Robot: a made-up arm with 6 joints.
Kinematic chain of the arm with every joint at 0, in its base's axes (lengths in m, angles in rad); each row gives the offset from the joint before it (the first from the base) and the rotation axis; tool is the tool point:
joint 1: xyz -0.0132 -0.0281 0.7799 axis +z
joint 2: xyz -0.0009 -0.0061 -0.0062 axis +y
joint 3: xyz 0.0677 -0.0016 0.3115 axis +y
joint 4: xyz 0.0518 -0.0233 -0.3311 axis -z
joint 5: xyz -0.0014 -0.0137 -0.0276 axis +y
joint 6: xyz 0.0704 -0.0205 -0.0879 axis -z
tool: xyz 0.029 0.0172 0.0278
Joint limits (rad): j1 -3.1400..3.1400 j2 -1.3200..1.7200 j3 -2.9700..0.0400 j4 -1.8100..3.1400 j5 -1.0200..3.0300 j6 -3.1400..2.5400
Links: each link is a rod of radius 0.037 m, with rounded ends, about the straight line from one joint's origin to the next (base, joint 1, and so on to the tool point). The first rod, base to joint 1, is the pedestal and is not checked.
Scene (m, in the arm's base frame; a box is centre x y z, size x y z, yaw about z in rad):
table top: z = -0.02
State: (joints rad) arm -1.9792 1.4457 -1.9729 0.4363 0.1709 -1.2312
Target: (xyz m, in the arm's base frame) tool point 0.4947 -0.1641 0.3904
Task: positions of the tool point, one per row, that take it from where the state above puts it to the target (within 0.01 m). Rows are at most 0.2 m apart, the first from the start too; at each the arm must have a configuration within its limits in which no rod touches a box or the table.
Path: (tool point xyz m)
1: -0.1558 -0.6185 0.4177
2: -0.0007 -0.6231 0.4119
3: 0.1471 -0.5878 0.4066
4: 0.2776 -0.5170 0.4017
5: 0.3827 -0.4170 0.3974
6: 0.4562 -0.2962 0.3936
7: 0.4947 -0.1641 0.3904

